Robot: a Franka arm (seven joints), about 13 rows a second.
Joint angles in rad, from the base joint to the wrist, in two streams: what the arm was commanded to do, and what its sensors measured. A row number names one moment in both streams.
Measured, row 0:
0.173 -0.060 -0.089 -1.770 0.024 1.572 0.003
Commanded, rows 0 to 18:
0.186 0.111 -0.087 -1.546 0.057 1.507 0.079
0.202 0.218 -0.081 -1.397 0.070 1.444 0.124
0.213 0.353 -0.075 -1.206 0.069 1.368 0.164
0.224 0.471 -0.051 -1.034 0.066 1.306 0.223
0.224 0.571 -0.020 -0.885 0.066 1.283 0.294
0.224 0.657 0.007 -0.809 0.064 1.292 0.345
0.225 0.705 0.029 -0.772 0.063 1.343 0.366
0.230 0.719 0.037 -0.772 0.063 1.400 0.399
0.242 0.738 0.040 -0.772 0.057 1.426 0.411
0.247 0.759 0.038 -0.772 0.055 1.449 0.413
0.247 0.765 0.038 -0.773 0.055 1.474 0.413
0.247 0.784 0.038 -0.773 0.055 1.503 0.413
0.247 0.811 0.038 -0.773 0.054 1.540 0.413
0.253 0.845 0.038 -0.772 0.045 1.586 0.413
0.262 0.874 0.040 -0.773 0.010 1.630 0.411
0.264 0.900 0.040 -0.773 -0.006 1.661 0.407
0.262 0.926 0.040 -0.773 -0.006 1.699 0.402
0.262 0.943 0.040 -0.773 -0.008 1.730 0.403
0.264 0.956 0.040 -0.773 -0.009 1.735 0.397
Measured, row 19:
0.260 0.913 0.033 -0.824 0.015 1.724 0.388
